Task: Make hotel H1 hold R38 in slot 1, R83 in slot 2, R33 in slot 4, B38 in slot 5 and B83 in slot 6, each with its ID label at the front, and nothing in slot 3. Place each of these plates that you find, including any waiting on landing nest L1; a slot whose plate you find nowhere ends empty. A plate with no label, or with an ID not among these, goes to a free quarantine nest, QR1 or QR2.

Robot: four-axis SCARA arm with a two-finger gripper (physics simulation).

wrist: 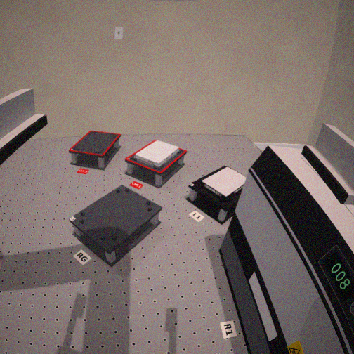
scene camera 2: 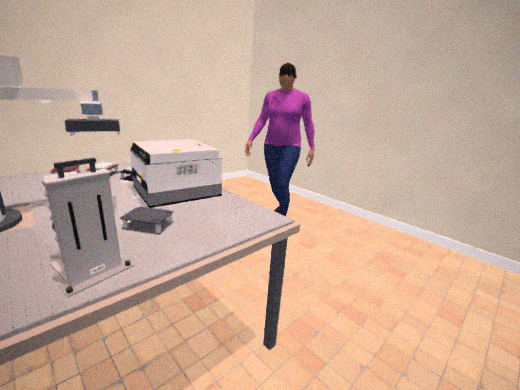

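My gripper is open and empty, high above the table, its fingers wide apart at both sides of the wrist view. In the wrist view a white plate sits on black landing nest L1; no ID shows on it. Another white plate sits on the right red-edged quarantine nest; the left red-edged nest is bare. Their label digits are blurred. Hotel H1 shows from behind in the scene view, its slots and labels hidden.
Bare dark nest RG stands before the quarantine nests. The white and grey device R1 stands right of L1, its display reading 008. A low dark nest stands between hotel and device. A person in purple is beyond the table.
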